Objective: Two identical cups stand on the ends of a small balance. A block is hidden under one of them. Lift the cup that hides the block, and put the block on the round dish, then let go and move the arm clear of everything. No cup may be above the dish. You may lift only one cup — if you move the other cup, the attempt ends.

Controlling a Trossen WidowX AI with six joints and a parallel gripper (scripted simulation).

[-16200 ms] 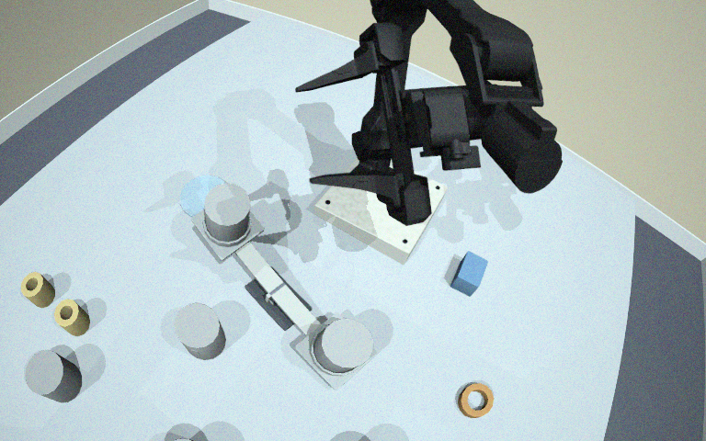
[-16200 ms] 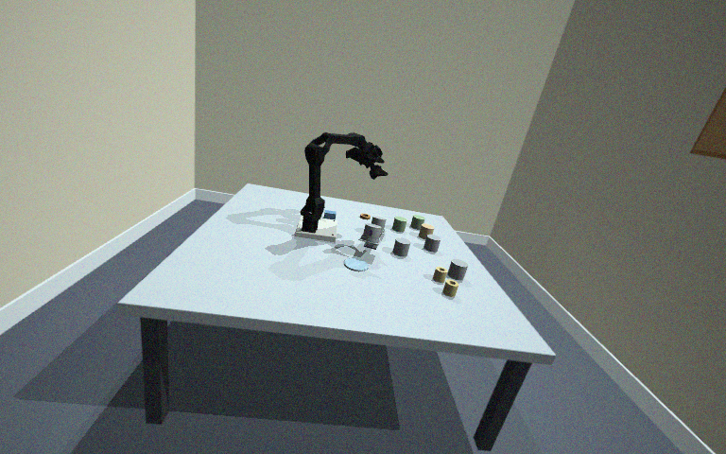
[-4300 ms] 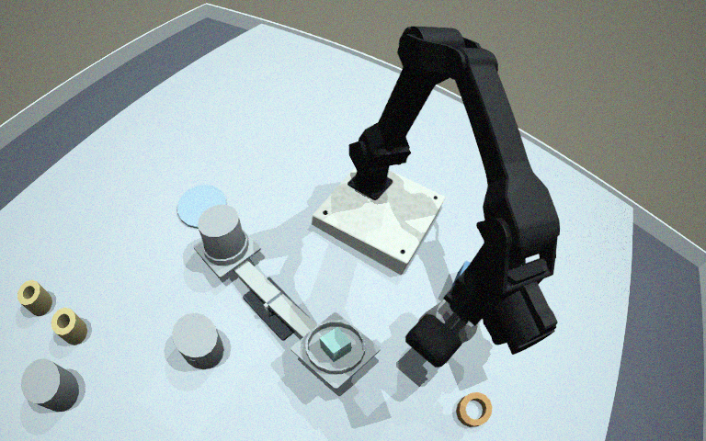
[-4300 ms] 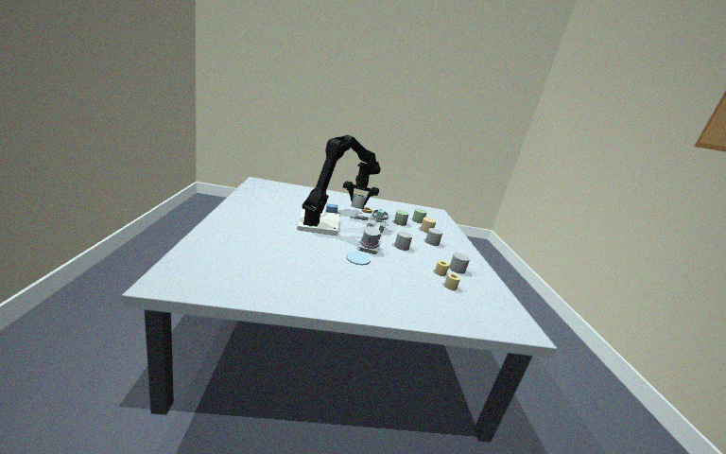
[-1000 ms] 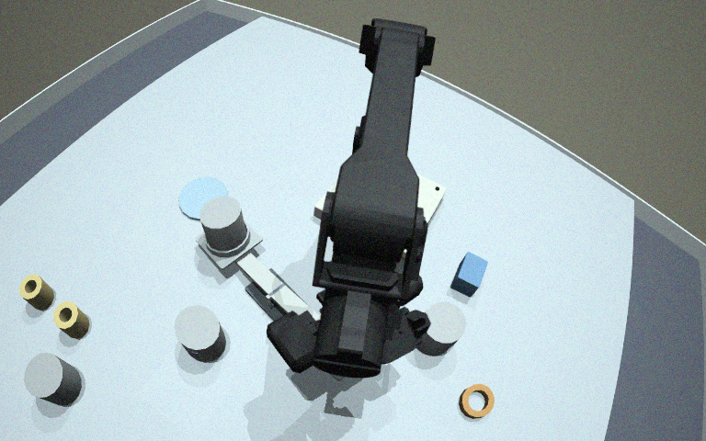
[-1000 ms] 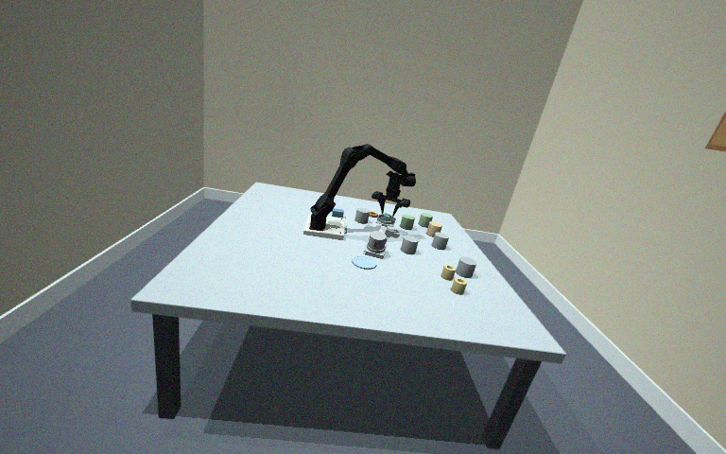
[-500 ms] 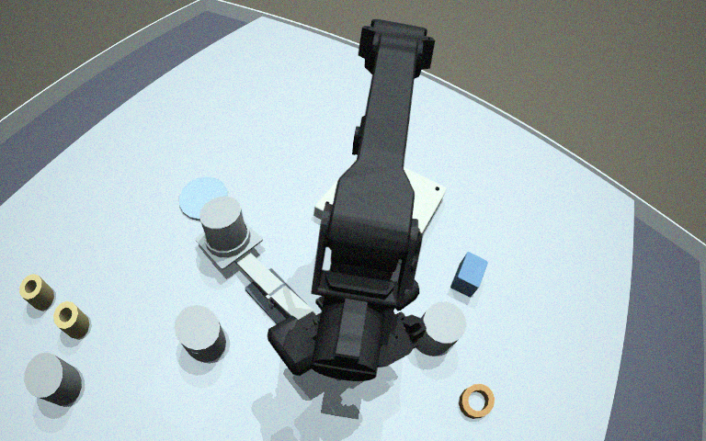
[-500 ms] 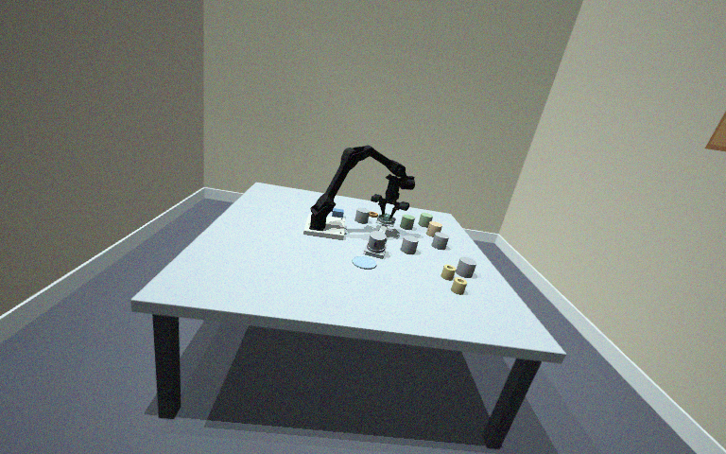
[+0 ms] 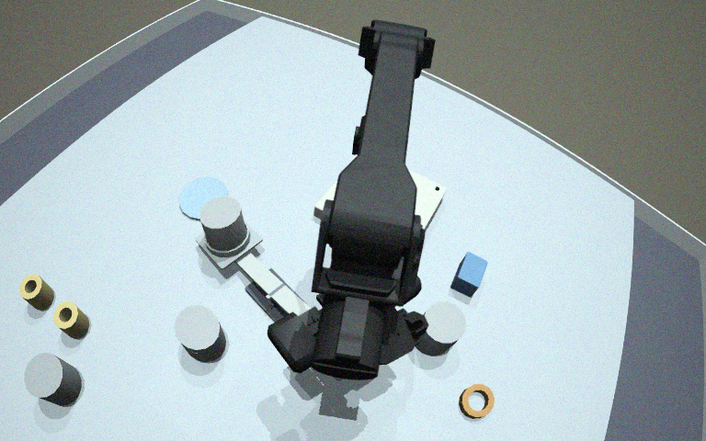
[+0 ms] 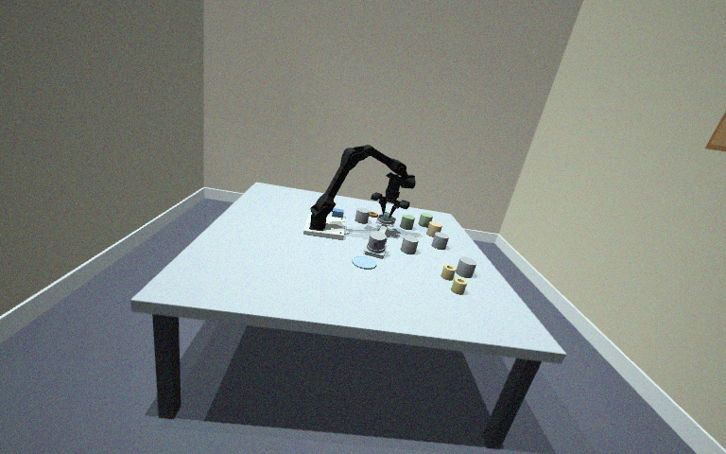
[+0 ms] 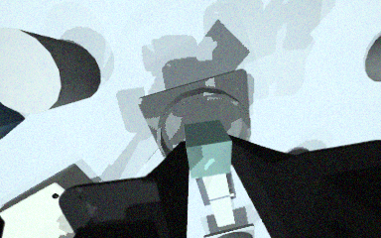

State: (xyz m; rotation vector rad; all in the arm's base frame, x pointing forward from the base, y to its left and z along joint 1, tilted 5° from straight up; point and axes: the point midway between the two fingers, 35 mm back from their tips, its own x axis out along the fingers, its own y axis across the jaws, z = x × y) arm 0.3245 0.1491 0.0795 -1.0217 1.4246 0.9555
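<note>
The round light-blue dish lies 8 cm behind my gripper tip, 36 cm to the right of it and 9 cm below it. The rest, counted from my gripper tip: grey cup (4 cm behind, 27 cm to the right, 3 cm below); then pale green block (right at my gripper tip); then balance beam (2 cm behind, 12 cm to the right, 5 cm below).
</note>
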